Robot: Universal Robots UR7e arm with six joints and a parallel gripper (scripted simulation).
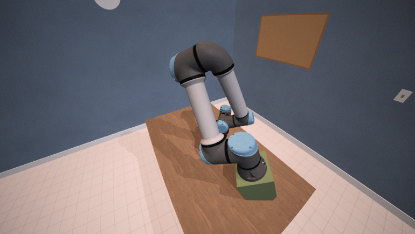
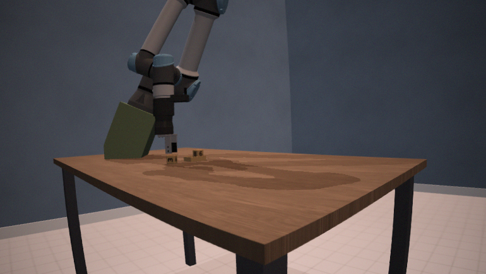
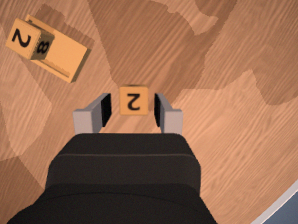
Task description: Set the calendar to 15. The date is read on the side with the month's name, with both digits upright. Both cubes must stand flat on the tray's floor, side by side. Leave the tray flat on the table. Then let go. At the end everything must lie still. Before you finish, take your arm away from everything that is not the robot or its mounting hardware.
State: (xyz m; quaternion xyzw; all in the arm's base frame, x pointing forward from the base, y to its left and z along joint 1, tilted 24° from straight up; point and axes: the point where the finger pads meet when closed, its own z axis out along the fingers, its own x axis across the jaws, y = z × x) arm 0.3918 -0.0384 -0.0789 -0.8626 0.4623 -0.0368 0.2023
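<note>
Right now the wooden cube is 4 cm below my hand. Also, from my hand: wooden tray (1 cm behind, 11 cm to the left, 5 cm below).
</note>
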